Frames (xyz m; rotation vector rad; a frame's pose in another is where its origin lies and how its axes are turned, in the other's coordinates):
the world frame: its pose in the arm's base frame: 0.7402 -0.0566 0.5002 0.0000 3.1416 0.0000
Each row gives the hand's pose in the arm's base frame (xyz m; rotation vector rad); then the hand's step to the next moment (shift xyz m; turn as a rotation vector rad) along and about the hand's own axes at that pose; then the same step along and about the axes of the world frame.
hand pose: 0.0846 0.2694 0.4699 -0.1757 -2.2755 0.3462
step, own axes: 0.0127 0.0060 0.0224 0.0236 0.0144 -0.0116
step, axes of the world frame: 0.0251 0.0044 0.0070 0.0067 0.0215 -0.0198
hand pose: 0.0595 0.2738 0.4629 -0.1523 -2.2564 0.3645
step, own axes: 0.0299 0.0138 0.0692 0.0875 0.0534 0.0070
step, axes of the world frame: 0.0721 0.0054 0.0254 0.0629 0.0693 -0.0424
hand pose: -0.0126 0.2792 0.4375 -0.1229 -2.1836 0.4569
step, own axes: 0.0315 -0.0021 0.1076 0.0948 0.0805 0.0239
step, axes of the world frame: 0.1039 -0.0242 0.0345 0.0827 0.0915 -0.0287
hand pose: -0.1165 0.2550 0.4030 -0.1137 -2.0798 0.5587
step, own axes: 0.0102 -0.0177 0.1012 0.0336 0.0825 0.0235
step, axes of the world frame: 0.0866 -0.0476 0.0298 0.0491 0.0754 0.0199
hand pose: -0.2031 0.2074 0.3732 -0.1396 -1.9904 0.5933
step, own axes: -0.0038 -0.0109 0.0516 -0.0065 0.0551 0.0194
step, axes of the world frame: 0.0410 -0.0287 0.0170 0.0220 0.0391 0.0380
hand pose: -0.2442 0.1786 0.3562 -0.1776 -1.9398 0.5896
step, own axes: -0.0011 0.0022 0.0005 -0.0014 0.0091 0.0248
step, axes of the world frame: 0.0003 0.0013 0.0021 0.0227 -0.0006 0.0136
